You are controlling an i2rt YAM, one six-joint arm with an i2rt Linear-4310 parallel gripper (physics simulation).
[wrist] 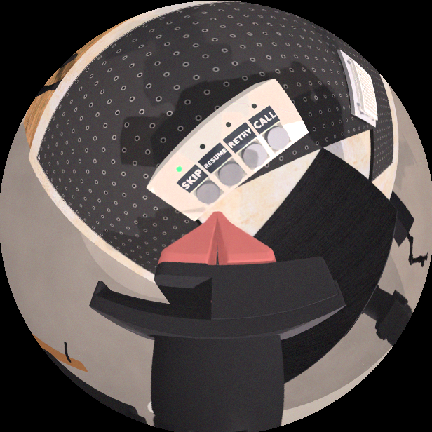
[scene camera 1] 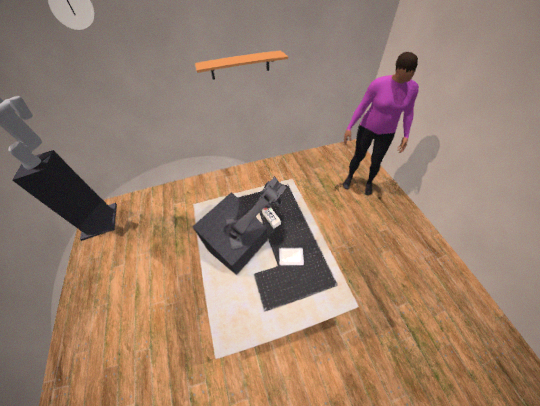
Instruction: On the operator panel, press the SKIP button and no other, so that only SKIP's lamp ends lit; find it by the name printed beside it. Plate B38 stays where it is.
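Places are measured from the arm's base along level axes (x ahead, y left, z up), in centimetres.
Pixels of known places: gripper, fingertip midpoint: (scene camera 1: 265,209); arm's base, origin of the base link: (scene camera 1: 233,232).
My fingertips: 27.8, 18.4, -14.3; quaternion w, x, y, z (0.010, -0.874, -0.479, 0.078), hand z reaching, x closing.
Ahead of a thing's pixels: the offset from my fingertips to its top centre, as dx, dy, dz. Level surfaces: height alone.
The white operator panel {+3.1, -4.0, -3.2} (scene camera 1: 272,219) (wrist: 172,192) lies on the black perforated mat. In the wrist view its labels read SKIP, RESUME, RETRY and CALL, each beside a round grey button. The SKIP button (wrist: 209,192) is nearest the fingertips. The SKIP lamp (wrist: 179,169) glows green; the lamps of RESUME (wrist: 202,146), RETRY (wrist: 228,124) and CALL (wrist: 254,106) are dark. My gripper (wrist: 216,217) is shut and empty, its red fingertips together, showing just below the panel's edge in the wrist view, apart from the SKIP button. The fingertips are not clear in the scene view.
A white plate {+4.0, -38.7, -6.2} (scene camera 1: 291,256) (wrist: 361,89) lies on the black mat {dz -8.7} (scene camera 1: 300,290) (wrist: 100,100), away from the panel; its label is not readable. The arm's dark base block (scene camera 1: 215,240) stands beside the mat. A person (scene camera 1: 387,110) stands beyond the table, and another arm's pedestal (scene camera 1: 65,192) stands at left.
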